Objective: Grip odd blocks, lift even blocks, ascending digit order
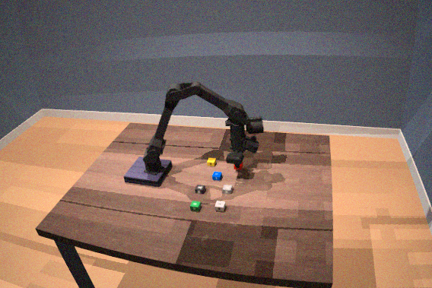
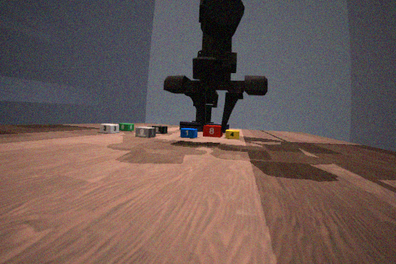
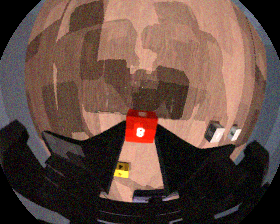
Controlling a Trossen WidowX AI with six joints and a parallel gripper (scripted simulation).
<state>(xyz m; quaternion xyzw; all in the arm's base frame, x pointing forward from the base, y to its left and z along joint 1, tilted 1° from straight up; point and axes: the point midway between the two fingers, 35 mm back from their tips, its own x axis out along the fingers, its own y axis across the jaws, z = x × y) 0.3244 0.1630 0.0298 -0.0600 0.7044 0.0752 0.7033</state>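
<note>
Now: gripper tip right at the red block marked 8. From my gripper tip the other things lie so: yellow block marked 4: 13 cm behind, 1 cm below; grey block: 1 cm ahead, 15 cm to the right, 1 cm below; blue block marked 1: 6 cm behind, 8 cm to the right, 1 cm below.
</note>
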